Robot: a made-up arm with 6 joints.
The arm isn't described. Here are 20 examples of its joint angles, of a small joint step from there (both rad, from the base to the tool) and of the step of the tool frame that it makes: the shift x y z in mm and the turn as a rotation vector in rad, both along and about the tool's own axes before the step.
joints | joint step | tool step
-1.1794 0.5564 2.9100 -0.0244 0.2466 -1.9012 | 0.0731 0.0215 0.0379 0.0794 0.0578 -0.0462 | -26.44 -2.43 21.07 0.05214 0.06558 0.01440
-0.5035 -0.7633 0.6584 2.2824 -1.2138 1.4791 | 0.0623 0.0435 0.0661 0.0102 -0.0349 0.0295 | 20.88 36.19 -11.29 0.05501 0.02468 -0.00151
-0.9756 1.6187 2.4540 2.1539 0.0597 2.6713 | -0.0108 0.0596 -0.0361 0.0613 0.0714 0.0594 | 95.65 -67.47 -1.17 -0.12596 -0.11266 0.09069
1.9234 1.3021 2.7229 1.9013 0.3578 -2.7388 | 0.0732 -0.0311 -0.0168 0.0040 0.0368 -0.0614 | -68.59 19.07 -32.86 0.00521 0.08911 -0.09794
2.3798 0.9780 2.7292 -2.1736 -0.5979 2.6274 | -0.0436 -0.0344 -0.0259 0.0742 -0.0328 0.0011 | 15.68 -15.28 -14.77 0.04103 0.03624 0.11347
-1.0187 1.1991 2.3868 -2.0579 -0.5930 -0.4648 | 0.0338 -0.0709 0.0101 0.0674 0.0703 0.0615 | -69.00 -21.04 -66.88 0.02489 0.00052 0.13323
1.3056 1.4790 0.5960 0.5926 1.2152 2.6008 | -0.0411 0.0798 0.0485 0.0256 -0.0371 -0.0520 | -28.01 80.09 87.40 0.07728 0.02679 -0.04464
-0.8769 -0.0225 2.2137 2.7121 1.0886 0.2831 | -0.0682 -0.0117 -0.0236 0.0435 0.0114 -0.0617 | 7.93 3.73 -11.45 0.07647 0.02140 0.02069
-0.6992 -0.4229 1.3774 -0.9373 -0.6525 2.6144 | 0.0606 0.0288 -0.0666 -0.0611 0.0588 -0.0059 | -76.47 17.78 -33.40 -0.01145 0.04047 -0.14813
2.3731 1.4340 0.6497 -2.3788 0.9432 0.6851 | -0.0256 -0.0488 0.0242 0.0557 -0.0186 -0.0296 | -18.26 74.93 70.09 0.04175 0.09283 -0.03423
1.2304 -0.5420 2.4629 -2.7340 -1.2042 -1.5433 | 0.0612 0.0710 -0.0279 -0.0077 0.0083 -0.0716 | -33.49 -22.34 105.50 0.03650 0.13259 -0.02688
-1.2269 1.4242 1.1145 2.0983 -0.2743 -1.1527 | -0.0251 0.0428 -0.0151 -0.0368 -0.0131 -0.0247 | -73.79 -43.74 -40.23 -0.04886 0.06497 -0.03488
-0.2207 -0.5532 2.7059 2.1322 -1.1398 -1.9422 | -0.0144 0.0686 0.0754 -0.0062 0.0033 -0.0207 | 38.94 -24.26 34.40 0.00014 0.02147 -0.03142
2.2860 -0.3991 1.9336 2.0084 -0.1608 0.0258 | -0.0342 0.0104 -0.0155 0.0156 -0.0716 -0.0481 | 0.09 23.33 11.43 -0.03229 0.02385 0.00056
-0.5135 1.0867 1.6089 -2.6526 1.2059 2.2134 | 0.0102 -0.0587 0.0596 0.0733 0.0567 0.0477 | 43.54 13.91 117.58 0.07816 -0.05780 0.00624
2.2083 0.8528 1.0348 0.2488 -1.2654 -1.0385 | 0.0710 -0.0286 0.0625 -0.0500 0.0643 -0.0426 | -87.54 -52.66 89.85 0.09967 0.15568 0.02576
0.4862 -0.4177 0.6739 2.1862 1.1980 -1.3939 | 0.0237 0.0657 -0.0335 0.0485 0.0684 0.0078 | -45.16 -49.82 -89.30 0.04610 0.14753 -0.01021
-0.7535 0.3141 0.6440 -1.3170 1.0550 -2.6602 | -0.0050 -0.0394 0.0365 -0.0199 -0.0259 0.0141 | -3.19 -76.82 -17.18 -0.01488 0.00232 -0.05954
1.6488 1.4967 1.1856 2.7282 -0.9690 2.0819 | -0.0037 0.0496 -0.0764 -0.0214 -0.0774 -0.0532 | 99.68 -61.34 45.16 -0.00217 -0.05283 -0.03485
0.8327 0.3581 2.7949 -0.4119 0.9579 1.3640 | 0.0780 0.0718 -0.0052 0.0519 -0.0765 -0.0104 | -32.00 -49.06 66.44 -0.01507 0.11483 0.08954
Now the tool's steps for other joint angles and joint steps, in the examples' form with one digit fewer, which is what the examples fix.
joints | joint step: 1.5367 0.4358 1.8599 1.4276 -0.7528 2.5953 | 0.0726 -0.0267 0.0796 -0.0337 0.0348 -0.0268
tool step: -75.7 -31.5 31.6 -0.0563 0.0503 -0.1685
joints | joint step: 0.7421 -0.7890 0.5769 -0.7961 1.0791 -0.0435 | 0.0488 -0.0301 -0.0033 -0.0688 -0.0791 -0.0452
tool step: 25.2 24.1 -10.7 -0.0959 -0.0146 -0.1375
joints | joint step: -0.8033 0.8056 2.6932 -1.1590 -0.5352 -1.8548 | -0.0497 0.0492 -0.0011 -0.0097 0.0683 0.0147
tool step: 13.9 48.3 41.5 0.0596 0.0142 0.0346
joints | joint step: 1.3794 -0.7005 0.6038 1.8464 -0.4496 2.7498 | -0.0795 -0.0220 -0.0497 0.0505 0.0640 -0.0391
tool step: -9.8 -43.3 9.8 -0.0505 -0.0006 0.0931
